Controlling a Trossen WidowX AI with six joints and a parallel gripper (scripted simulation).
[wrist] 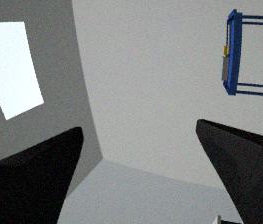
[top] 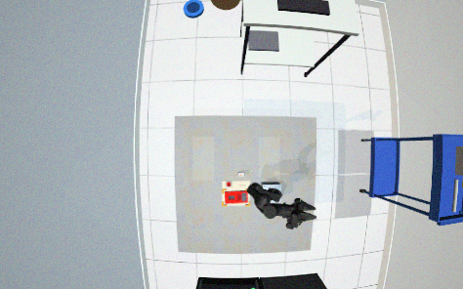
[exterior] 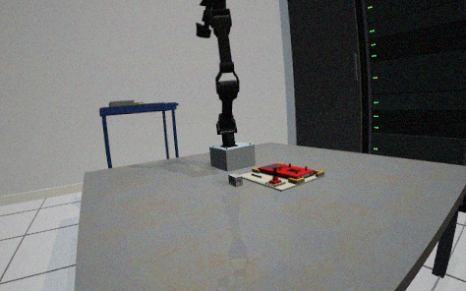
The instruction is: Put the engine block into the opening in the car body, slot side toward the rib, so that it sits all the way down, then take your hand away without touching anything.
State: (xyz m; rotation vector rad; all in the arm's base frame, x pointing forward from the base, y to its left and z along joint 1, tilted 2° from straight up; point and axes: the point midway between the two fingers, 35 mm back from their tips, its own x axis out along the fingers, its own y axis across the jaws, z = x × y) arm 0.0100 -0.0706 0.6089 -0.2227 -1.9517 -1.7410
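The engine block is 710 mm below my gripper tip, 290 mm ahead of it and 20 mm to the left of it.
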